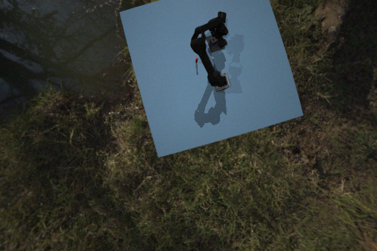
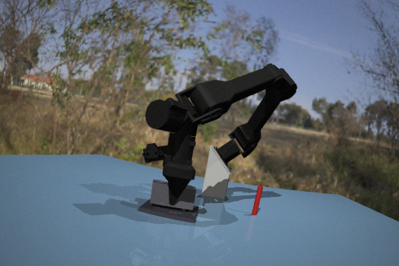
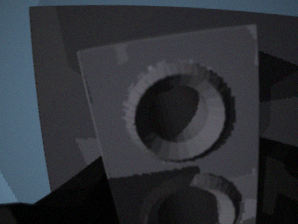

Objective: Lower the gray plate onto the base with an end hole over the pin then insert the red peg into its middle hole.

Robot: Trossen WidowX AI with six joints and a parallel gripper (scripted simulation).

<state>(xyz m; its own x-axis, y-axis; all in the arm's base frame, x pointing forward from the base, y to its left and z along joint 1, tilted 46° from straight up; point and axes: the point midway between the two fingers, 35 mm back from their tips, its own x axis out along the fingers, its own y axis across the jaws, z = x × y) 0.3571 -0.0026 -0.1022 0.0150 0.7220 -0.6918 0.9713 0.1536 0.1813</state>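
The dark base is 1 cm behind my gripper tip, 2 cm to the left of it and 1 cm below it. The rest, counted from my gripper tip: gray plate 3 cm above; red peg 12 cm behind, 20 cm to the left, 2 cm above.
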